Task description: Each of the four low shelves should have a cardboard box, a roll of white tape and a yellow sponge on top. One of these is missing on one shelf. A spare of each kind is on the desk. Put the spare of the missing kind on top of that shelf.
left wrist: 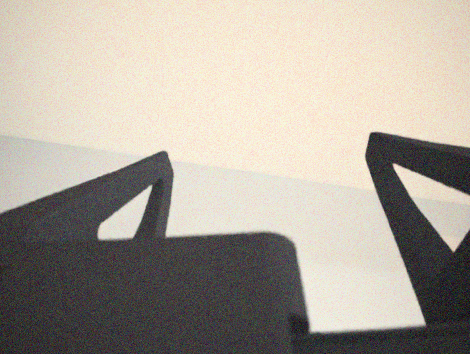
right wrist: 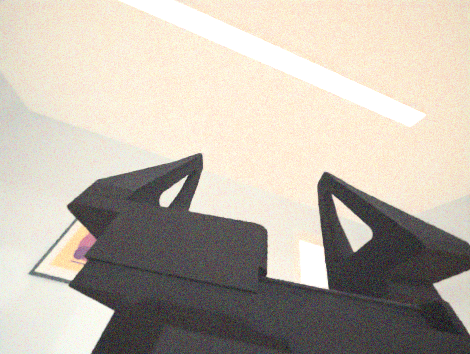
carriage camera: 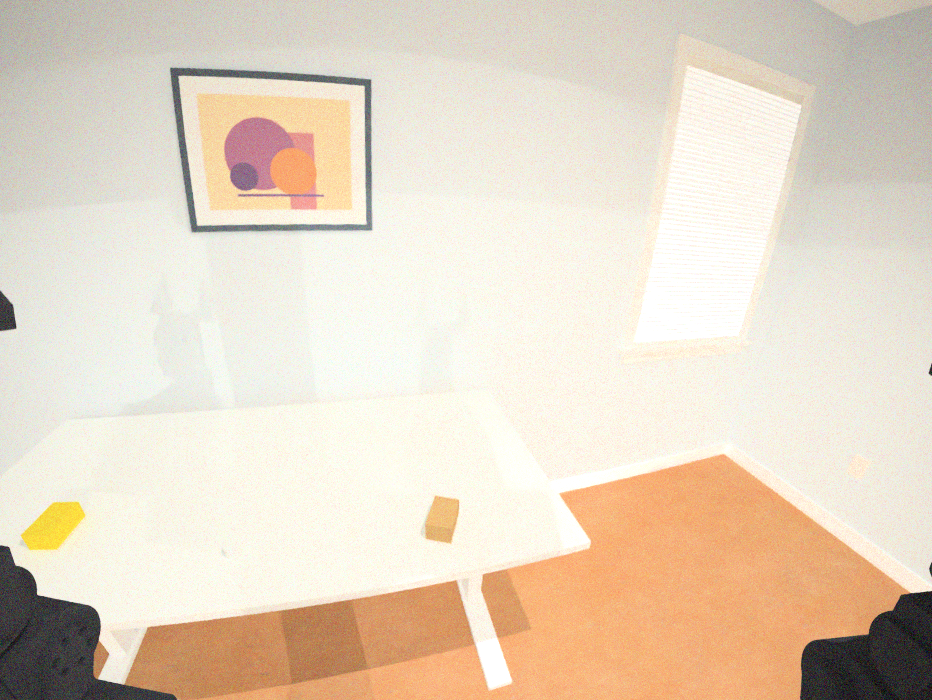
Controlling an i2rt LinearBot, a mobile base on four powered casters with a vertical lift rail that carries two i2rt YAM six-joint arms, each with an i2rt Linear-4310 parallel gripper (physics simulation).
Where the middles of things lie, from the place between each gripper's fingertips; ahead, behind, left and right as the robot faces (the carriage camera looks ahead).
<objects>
The framed picture (carriage camera: 260,151) is 103 cm ahead of my right hand, 90 cm to the left of it and 10 cm above it.
My left hand is 102 cm short of the framed picture, 26 cm to the right of it and 10 cm below it.
</objects>
